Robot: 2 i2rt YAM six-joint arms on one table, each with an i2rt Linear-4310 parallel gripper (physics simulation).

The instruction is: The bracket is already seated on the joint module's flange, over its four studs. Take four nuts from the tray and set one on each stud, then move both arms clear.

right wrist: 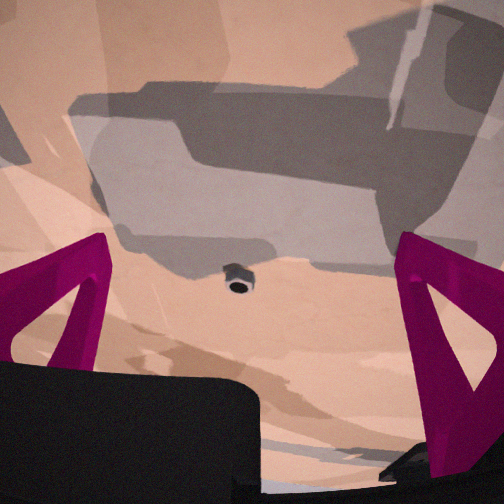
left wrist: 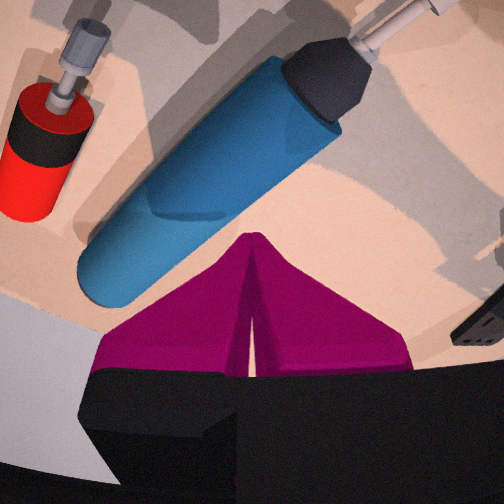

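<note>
In the right wrist view my right gripper [right wrist: 252, 240] is open and empty, its magenta fingers wide apart at the left and right edges. A single small grey nut [right wrist: 239, 279] lies on the tan table top between and ahead of the fingers, apart from both. In the left wrist view my left gripper [left wrist: 253, 237] is shut with nothing between its magenta fingers, hovering over the table. The joint module, its studs and the tray are not in view.
In the left wrist view a blue-handled driver [left wrist: 205, 175] lies diagonally just beyond the left fingertips. A red and black tool with a grey socket [left wrist: 47, 125] lies at the far left. A black bracket-like part [left wrist: 482, 322] shows at the right edge.
</note>
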